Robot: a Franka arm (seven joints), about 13 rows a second.
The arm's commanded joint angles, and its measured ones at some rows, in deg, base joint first. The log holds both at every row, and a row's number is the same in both.
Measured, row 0: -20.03 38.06 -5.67 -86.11 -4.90 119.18 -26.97
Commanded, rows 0 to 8: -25.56 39.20 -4.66 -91.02 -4.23 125.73 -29.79; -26.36 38.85 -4.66 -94.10 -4.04 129.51 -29.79; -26.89 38.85 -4.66 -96.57 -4.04 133.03 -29.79; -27.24 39.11 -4.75 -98.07 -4.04 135.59 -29.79; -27.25 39.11 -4.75 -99.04 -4.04 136.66 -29.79; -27.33 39.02 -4.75 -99.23 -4.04 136.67 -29.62; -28.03 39.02 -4.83 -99.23 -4.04 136.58 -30.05; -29.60 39.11 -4.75 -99.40 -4.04 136.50 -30.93; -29.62 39.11 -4.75 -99.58 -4.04 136.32 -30.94
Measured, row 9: -27.83 40.86 -5.39 -97.64 -4.76 136.00 -29.51
